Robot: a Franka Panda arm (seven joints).
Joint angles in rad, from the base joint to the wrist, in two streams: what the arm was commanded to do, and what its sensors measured. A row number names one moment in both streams.
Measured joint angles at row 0: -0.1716 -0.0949 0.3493 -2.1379 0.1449 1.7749 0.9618
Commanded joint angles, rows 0 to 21: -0.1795 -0.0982 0.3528 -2.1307 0.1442 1.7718 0.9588; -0.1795 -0.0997 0.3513 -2.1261 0.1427 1.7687 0.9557; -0.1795 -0.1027 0.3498 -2.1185 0.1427 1.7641 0.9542; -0.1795 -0.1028 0.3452 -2.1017 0.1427 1.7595 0.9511; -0.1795 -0.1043 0.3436 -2.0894 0.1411 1.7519 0.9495; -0.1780 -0.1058 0.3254 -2.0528 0.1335 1.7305 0.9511; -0.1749 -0.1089 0.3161 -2.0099 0.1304 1.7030 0.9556; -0.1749 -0.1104 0.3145 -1.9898 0.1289 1.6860 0.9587; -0.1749 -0.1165 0.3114 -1.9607 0.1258 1.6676 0.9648; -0.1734 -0.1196 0.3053 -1.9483 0.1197 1.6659 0.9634; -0.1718 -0.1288 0.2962 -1.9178 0.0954 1.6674 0.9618; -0.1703 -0.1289 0.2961 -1.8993 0.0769 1.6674 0.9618; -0.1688 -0.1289 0.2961 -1.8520 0.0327 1.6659 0.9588; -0.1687 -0.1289 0.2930 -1.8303 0.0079 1.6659 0.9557; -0.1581 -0.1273 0.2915 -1.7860 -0.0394 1.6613 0.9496; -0.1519 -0.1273 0.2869 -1.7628 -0.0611 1.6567 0.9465; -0.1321 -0.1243 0.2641 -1.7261 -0.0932 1.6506 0.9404; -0.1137 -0.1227 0.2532 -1.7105 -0.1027 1.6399 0.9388; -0.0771 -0.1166 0.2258 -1.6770 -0.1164 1.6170 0.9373; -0.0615 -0.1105 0.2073 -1.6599 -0.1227 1.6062 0.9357; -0.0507 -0.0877 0.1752 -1.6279 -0.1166 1.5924 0.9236; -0.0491 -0.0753 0.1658 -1.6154 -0.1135 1.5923 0.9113
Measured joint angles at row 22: -0.1096 -0.1414 0.2441 -1.7235 -0.0881 1.6485 0.9534
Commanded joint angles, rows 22 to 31: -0.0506 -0.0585 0.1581 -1.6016 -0.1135 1.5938 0.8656; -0.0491 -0.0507 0.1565 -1.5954 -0.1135 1.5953 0.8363; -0.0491 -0.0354 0.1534 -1.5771 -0.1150 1.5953 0.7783; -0.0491 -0.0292 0.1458 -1.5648 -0.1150 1.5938 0.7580; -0.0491 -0.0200 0.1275 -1.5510 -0.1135 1.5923 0.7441; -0.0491 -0.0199 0.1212 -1.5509 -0.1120 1.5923 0.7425; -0.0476 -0.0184 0.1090 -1.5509 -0.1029 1.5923 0.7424; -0.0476 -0.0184 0.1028 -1.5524 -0.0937 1.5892 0.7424; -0.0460 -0.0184 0.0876 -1.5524 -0.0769 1.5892 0.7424; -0.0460 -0.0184 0.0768 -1.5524 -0.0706 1.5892 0.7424
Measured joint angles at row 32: -0.0618 -0.0374 0.1189 -1.5924 -0.0940 1.6222 0.7600
